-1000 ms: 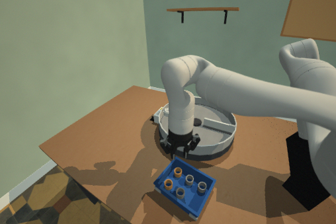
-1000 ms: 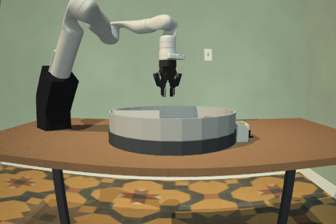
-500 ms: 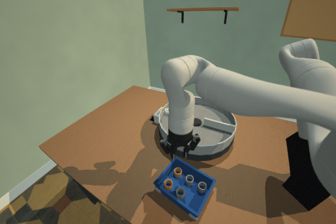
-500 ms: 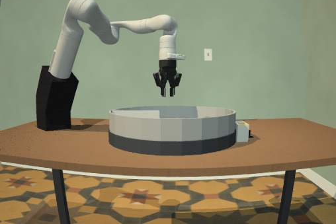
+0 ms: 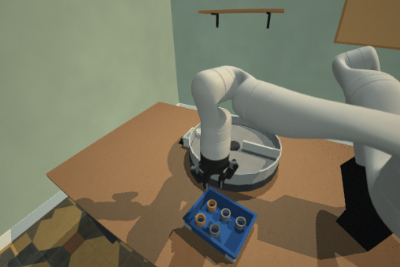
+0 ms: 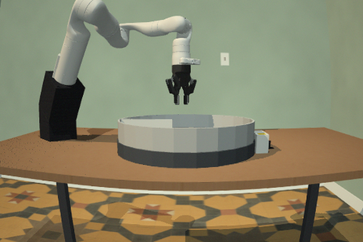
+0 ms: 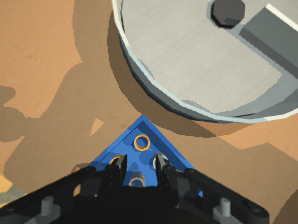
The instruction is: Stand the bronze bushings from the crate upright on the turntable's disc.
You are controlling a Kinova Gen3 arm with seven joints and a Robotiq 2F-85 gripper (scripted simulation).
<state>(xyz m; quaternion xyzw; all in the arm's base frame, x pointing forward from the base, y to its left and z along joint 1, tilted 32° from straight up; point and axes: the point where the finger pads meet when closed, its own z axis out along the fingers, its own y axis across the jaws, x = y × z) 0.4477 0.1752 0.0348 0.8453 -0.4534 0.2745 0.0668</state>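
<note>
My hand is 12 cm above the blue crate, 4 cm to the right of it and 4 cm past it. The rest, counted from my hand: turntable disc (30 cm to the right, 10 cm below, 1 cm behind).
</note>
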